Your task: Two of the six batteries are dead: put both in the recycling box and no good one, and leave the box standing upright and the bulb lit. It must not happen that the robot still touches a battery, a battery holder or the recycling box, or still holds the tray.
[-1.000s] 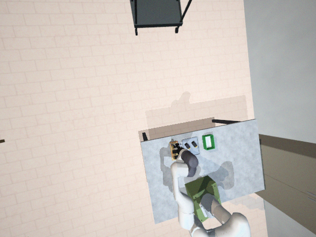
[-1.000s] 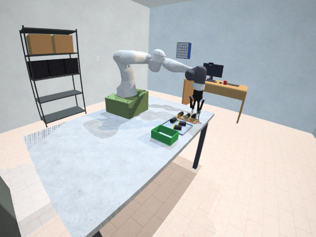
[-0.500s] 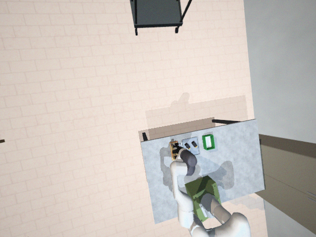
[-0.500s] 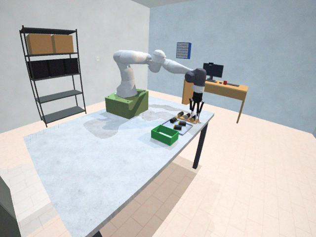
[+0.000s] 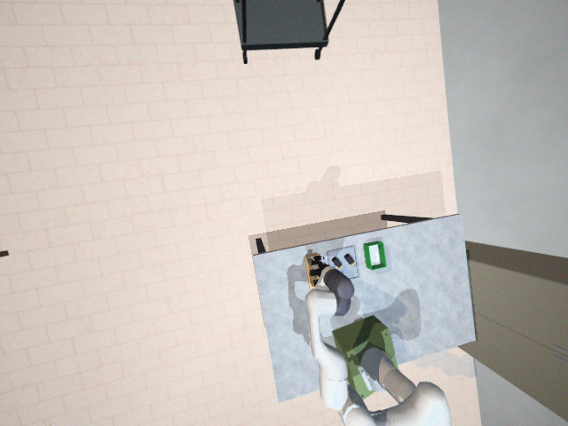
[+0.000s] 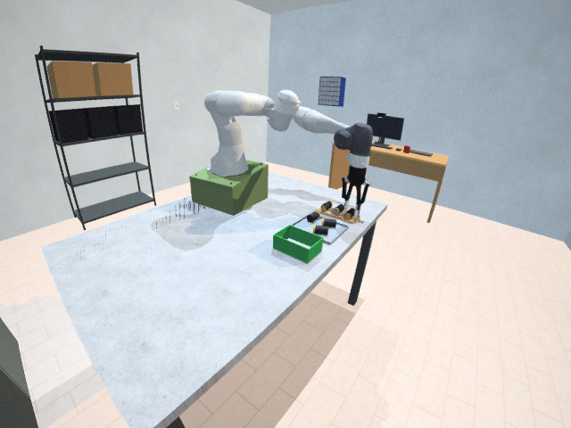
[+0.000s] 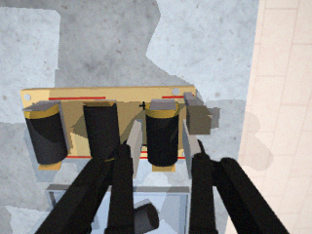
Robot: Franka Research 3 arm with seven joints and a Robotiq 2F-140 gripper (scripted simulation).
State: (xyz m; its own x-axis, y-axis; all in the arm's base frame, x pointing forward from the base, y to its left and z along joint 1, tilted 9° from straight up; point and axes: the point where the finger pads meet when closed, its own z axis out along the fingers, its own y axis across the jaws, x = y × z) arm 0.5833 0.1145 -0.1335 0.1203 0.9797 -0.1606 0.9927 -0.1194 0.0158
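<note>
Right now the post is 30 mm to the left of my hand, 30 mm ahead of it and 10 mm below it. The rest, counted from my hand: grey tray: 180 mm to the right, 80 mm behind, 50 mm below; green recycling box: 380 mm to the right, 90 mm behind, 40 mm below.
</note>
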